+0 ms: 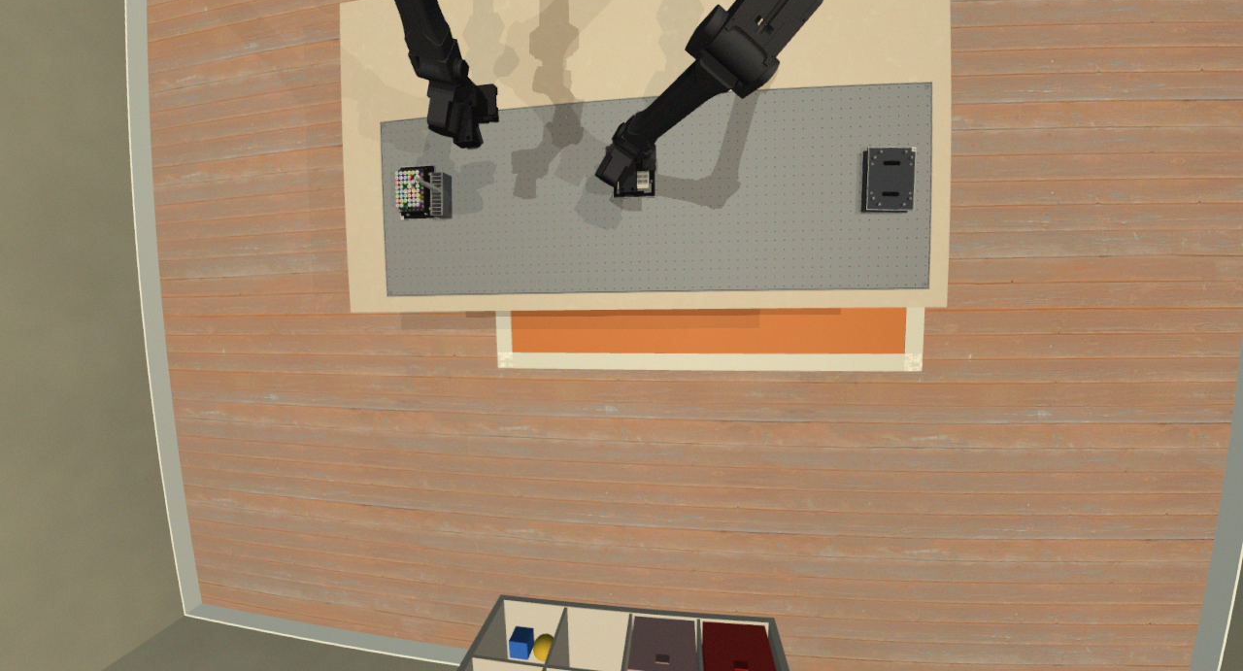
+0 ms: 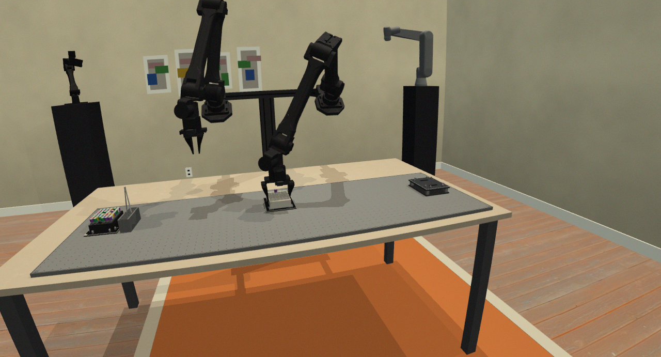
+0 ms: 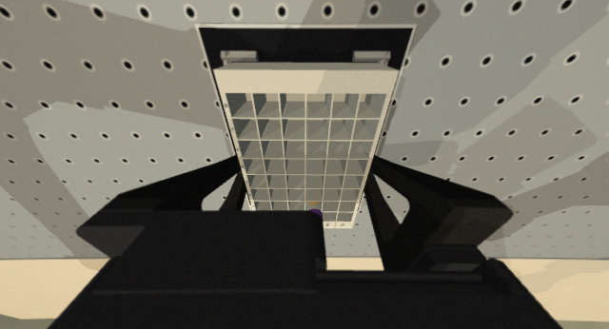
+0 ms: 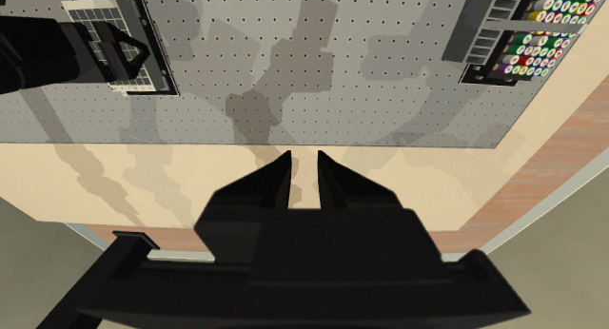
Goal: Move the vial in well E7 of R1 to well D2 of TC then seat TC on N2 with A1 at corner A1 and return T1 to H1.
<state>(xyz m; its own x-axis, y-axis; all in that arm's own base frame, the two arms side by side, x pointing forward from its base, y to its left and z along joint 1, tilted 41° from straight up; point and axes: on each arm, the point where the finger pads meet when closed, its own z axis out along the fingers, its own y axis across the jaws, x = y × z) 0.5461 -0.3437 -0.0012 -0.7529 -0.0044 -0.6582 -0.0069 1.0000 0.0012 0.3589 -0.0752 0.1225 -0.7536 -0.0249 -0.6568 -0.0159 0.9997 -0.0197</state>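
Right now the white tube carrier TC is right at my left hand. From my left hand the other things lie so: grey holder H1: 60 mm ahead, 580 mm to the right, 10 mm below; black raised nest N2: 50 mm ahead, 680 mm to the left.
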